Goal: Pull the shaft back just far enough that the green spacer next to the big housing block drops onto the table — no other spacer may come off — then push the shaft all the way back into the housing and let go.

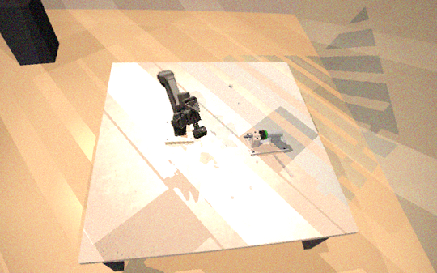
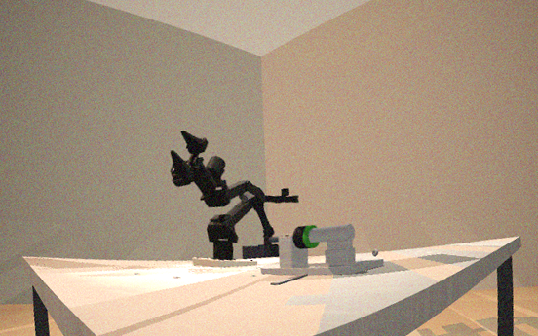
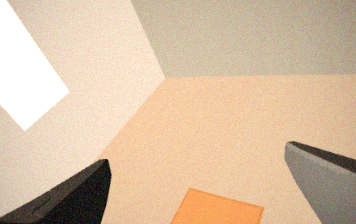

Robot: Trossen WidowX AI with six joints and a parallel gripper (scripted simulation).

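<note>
Right now the pale blue-grey shaft is 350 mm ahead of my gripper tip, 290 mm below it and 90 mm to the left of it. Round my gripper tip: thin flat strip (460 mm ahead, 370 mm below, 80 mm to the right); then black spacer (360 mm ahead, 290 mm below, 90 mm to the left); then green spacer (390 mm ahead, 300 mm below, 90 mm to the left).
</note>
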